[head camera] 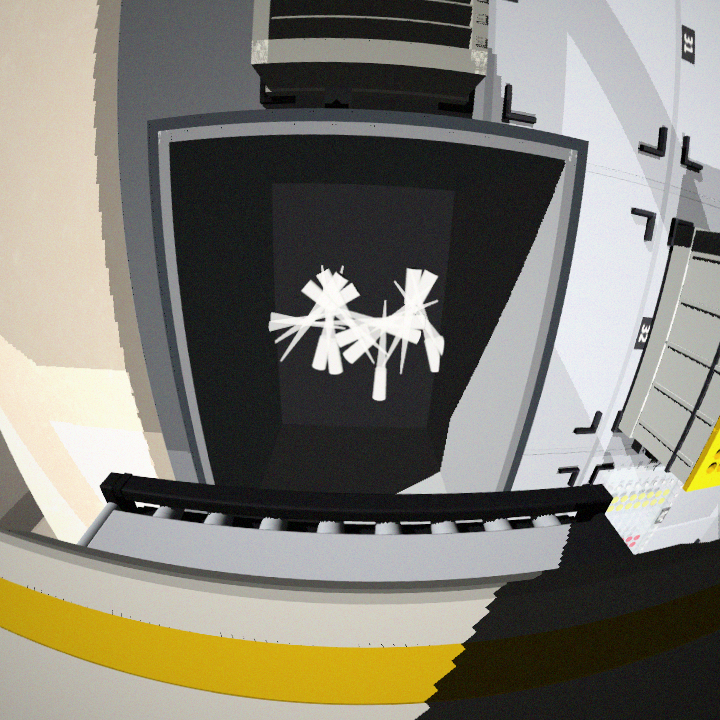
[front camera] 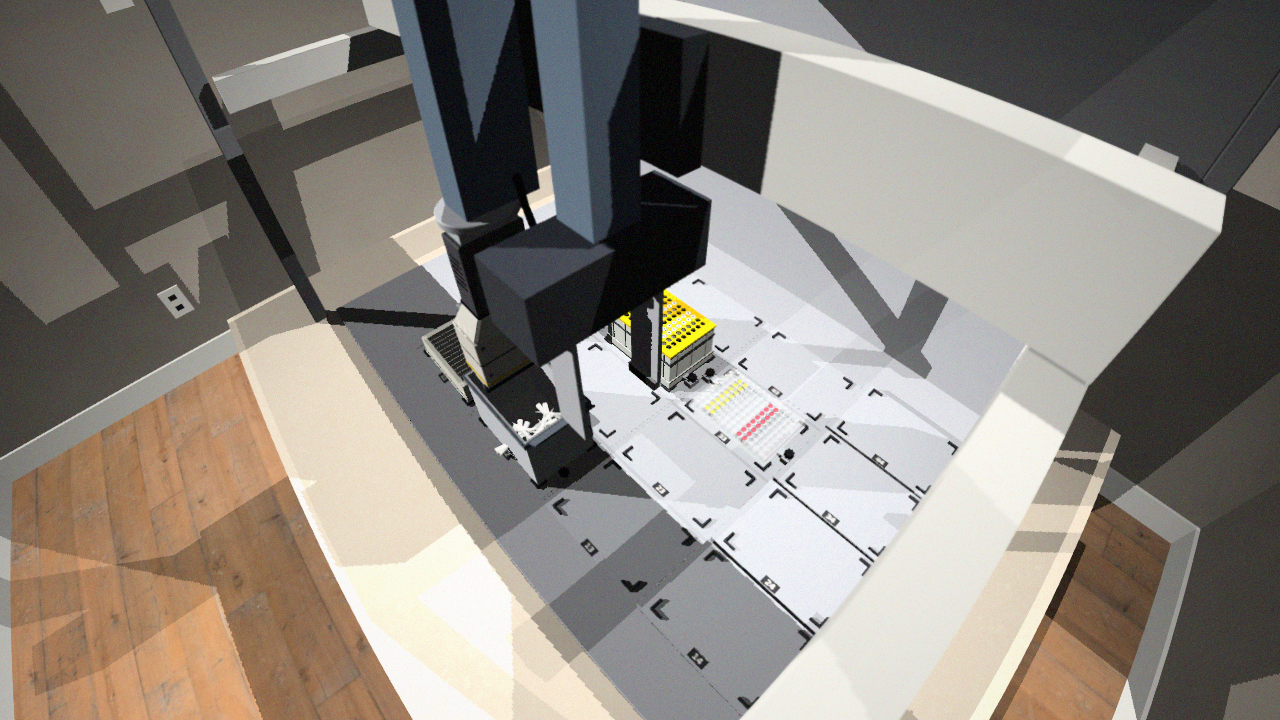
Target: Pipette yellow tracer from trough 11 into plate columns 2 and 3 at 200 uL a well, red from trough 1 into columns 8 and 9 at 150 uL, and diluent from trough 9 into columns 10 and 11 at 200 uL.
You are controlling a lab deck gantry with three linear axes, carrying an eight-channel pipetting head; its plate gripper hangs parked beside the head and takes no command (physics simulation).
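The pipetting head [front camera: 483,349] [head camera: 335,554] is low over the waste bin [front camera: 554,458] [head camera: 369,127]. Its short bare nozzles show in the head view, with no tips on them. Several white used tips [front camera: 537,420] [head camera: 382,325] lie in the bin. The plate [front camera: 720,416] [head camera: 654,480] has two yellow columns [front camera: 725,396] and two red columns [front camera: 757,422]. Whether other wells hold diluent I cannot tell. The trough block [front camera: 449,358] [head camera: 369,53] stands behind the bin, partly hidden; its colours do not show. My parked plate gripper [front camera: 615,409] is open and empty, its two paddles wide apart beside the head.
A yellow tip rack [front camera: 684,338] [head camera: 705,466] stands beyond the gripper's far paddle, partly hidden by it. It has both empty holes and white tips. The thick white frame beam [front camera: 939,170] crosses above the deck's right side. Black corner brackets mark the deck slots.
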